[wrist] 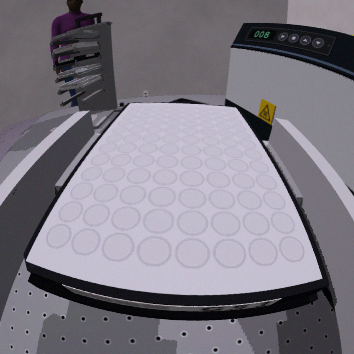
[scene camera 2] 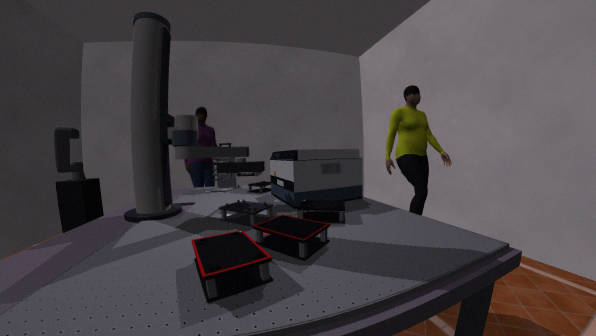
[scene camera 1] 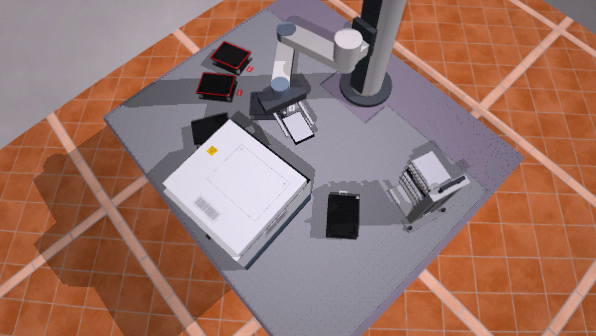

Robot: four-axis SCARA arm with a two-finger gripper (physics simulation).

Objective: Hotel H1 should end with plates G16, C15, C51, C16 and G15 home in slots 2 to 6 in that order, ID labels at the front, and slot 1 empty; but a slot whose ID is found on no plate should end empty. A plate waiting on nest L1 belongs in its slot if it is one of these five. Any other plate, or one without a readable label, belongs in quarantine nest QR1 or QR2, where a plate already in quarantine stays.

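Places are measured from the arm's base along level axes (x back, y right, z up), in metres.
Pixels of known places: gripper, fingertip midpoint: point(wrist: 181, 125) point(scene camera 1: 300, 131); arm's base at its link origin: point(scene camera 2: 154, 213) point(scene camera 1: 365, 85).
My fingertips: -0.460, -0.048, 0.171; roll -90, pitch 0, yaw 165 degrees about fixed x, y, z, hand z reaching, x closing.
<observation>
Ahead of a thing's pixels: the offset from my fingertips to its middle, as dx, dy, dz. "*": to the spot under its first point. Level surfaces: height alone.
My gripper point(scene camera 1: 301, 125) point(wrist: 181, 125) is shut on a white-topped plate with a black rim @[+0.006, +0.021, -0.006] point(scene camera 1: 298, 128) point(wrist: 175, 210), held level above the table; its front label is too oblique to read. Hotel H1 @[+0.167, -0.502, +0.011] point(scene camera 1: 421, 206) point(wrist: 111, 65) stands at the right in scene camera 1, several plates stacked inside, labels unreadable. The two red-edged quarantine nests @[* +0.075, +0.599, -0.108] point(scene camera 1: 230, 55) @[* -0.086, +0.494, -0.108] point(scene camera 1: 216, 86) point(scene camera 2: 231, 252) point(scene camera 2: 291, 227) are bare. Three black nests also look bare: one @[+0.030, +0.256, -0.128] point(scene camera 1: 258, 108) point(scene camera 2: 246, 206) partly under the gripper, one @[-0.240, +0.329, -0.131] point(scene camera 1: 210, 128) point(scene camera 2: 320, 205) beside the white device, one @[-0.089, -0.342, -0.131] point(scene camera 1: 343, 216) nearer the hotel. I cannot tell which is L1.
The big white device @[-0.337, -0.032, -0.030] point(scene camera 1: 240, 180) point(scene camera 2: 325, 172) point(wrist: 285, 80) stands between the black nests; its display reads 008. The arm's column point(scene camera 1: 378, 55) point(scene camera 2: 150, 115) rises at the table's back edge. Two people point(scene camera 2: 414, 131) point(scene camera 2: 206, 139) stand beyond the table @[dz -0.157] point(scene camera 1: 310, 295).
</observation>
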